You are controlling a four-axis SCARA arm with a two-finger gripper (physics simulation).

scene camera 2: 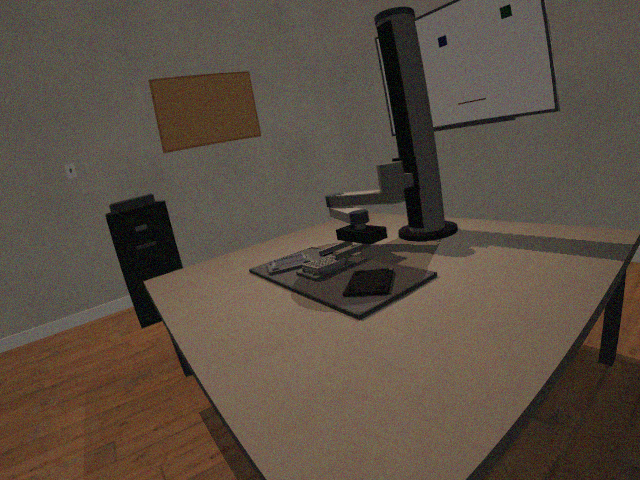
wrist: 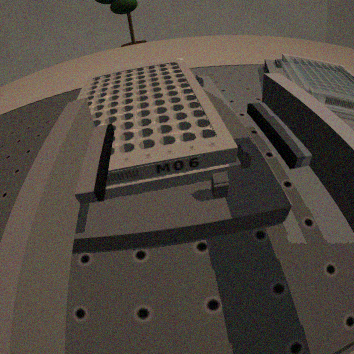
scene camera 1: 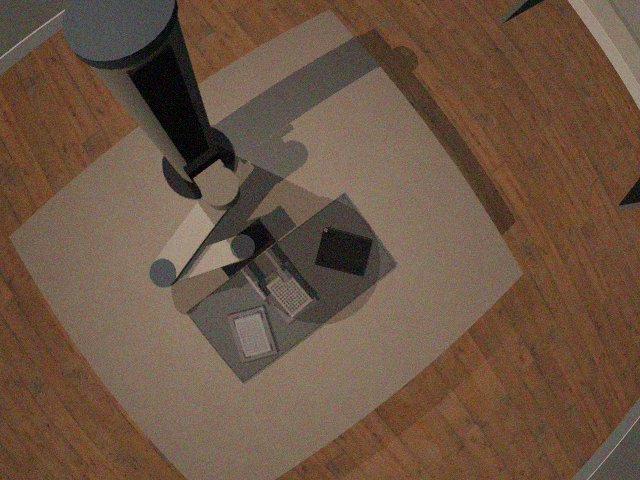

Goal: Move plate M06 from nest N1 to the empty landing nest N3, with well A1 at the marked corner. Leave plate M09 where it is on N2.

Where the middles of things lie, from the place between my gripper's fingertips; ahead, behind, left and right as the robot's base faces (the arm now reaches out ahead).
Scene:
Now: the dark nest [scene camera 1: 339,251] 24 cm to the left of my hand, 4 cm ahead of it and 3 cm below it.

